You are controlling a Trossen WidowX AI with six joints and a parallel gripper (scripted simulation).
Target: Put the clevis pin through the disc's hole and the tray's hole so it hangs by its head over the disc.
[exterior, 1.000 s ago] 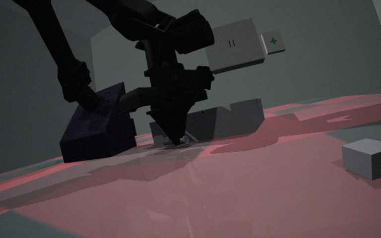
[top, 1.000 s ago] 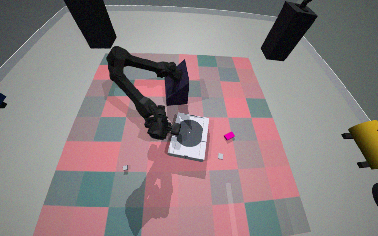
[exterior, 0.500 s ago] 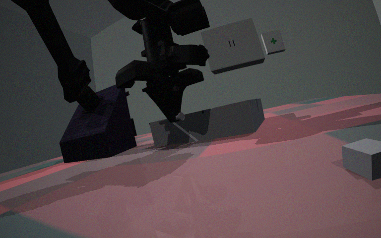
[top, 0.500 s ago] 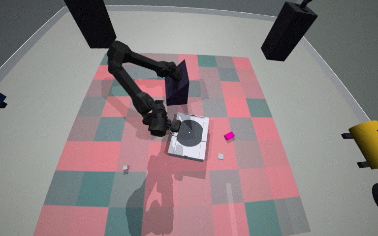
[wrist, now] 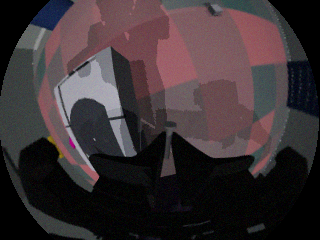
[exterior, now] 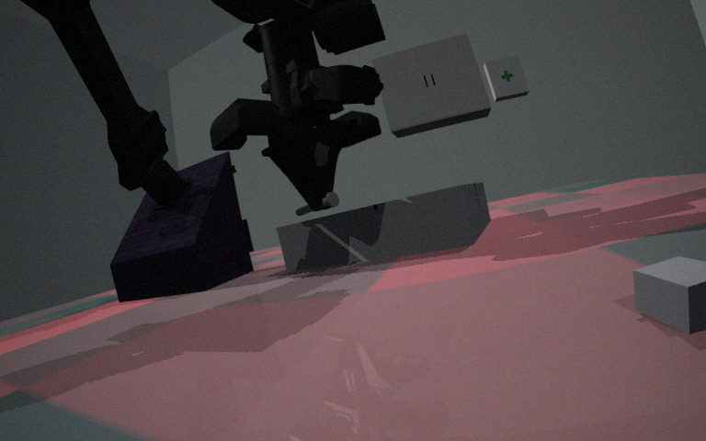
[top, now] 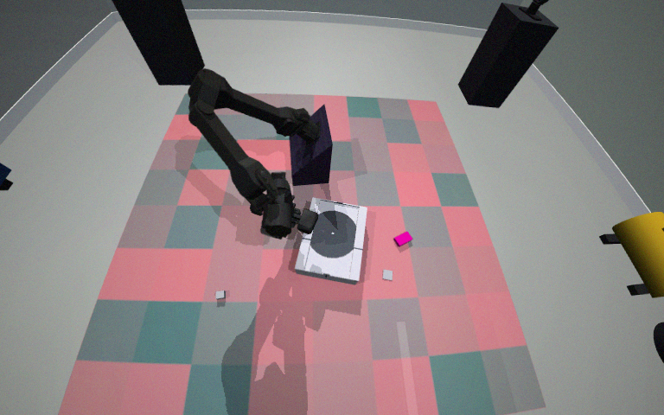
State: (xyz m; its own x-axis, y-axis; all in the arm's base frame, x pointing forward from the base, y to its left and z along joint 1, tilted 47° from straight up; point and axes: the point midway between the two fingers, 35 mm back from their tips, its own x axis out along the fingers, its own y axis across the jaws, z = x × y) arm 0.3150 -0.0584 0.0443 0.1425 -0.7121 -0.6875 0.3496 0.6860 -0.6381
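The dark aluminium disc lies 140 mm to the left of my gripper tip, 20 mm ahead of it and 10 mm below it. The rest, counted from my gripper tip: steel clevis pin (10 mm behind, 10 mm above); then grey cube (200 mm ahead, 180 mm to the right, 60 mm below); then steel tray (150 mm to the left, 30 mm ahead, 20 mm below).
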